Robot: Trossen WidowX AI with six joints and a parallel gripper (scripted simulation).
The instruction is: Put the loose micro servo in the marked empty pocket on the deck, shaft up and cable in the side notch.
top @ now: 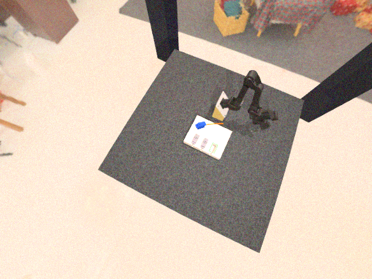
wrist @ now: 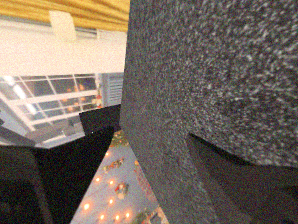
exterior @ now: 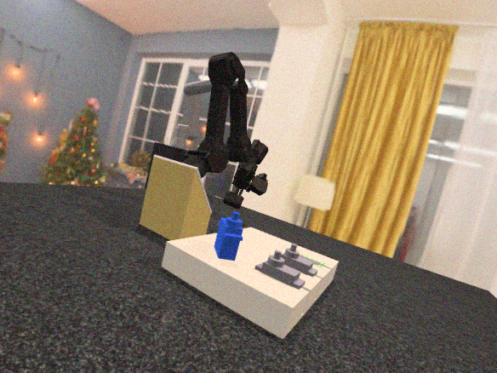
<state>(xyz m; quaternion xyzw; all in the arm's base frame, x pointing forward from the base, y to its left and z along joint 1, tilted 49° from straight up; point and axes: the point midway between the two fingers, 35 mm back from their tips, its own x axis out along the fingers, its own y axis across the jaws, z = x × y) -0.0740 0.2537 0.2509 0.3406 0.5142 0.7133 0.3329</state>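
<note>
My gripper tip is now 300 mm short of the white deck, 360 mm to the left of it and 70 mm above it.
</note>
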